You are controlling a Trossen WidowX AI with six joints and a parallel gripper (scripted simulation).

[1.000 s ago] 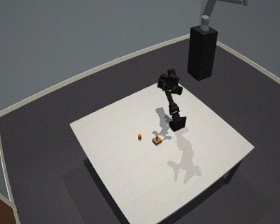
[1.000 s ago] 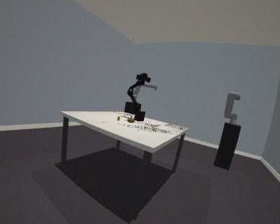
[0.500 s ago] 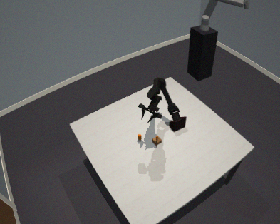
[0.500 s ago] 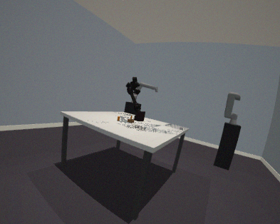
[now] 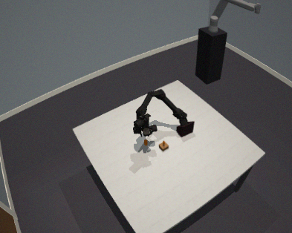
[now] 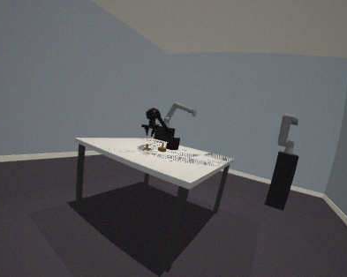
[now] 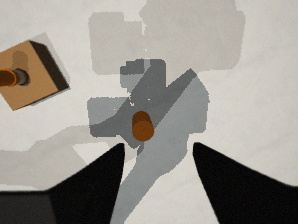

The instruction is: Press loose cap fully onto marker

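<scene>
Right now the orange cap is 10 mm behind my gripper tip, 20 mm to the right of it and 110 mm below it. The rest, counted from my gripper tip: holder block: 130 mm behind, 90 mm to the left, 120 mm below.
</scene>
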